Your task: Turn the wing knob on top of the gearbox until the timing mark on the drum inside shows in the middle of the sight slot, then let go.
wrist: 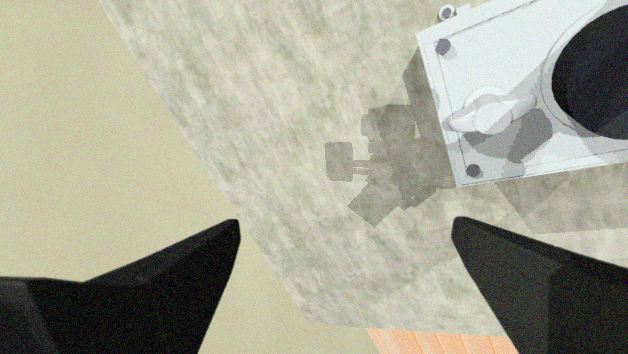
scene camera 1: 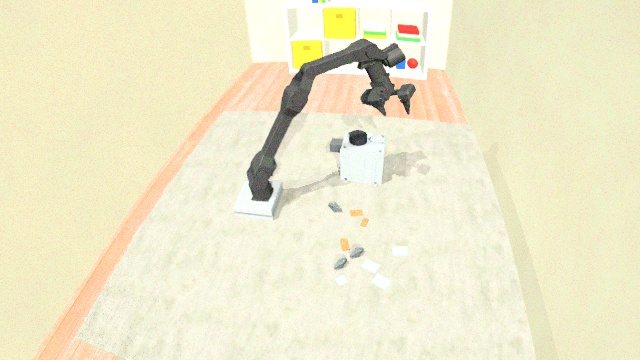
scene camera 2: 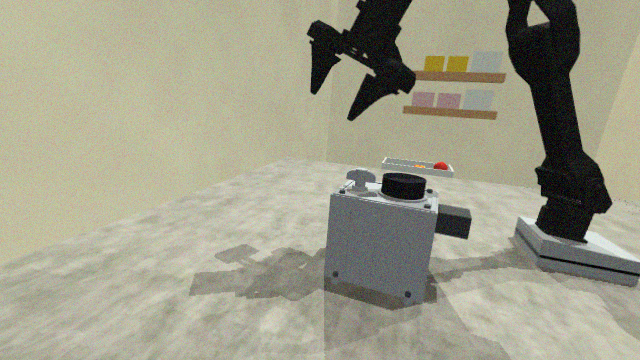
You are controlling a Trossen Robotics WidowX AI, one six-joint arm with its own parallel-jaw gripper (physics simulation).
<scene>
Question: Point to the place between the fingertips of my gripper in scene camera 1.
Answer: At 397, 115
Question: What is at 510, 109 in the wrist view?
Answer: A grey wing knob.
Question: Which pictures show my gripper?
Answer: The wrist view, scene camera 1 and scene camera 2: all of them.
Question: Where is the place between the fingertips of my gripper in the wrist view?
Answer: At 345, 228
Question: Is my gripper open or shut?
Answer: Open.
</scene>
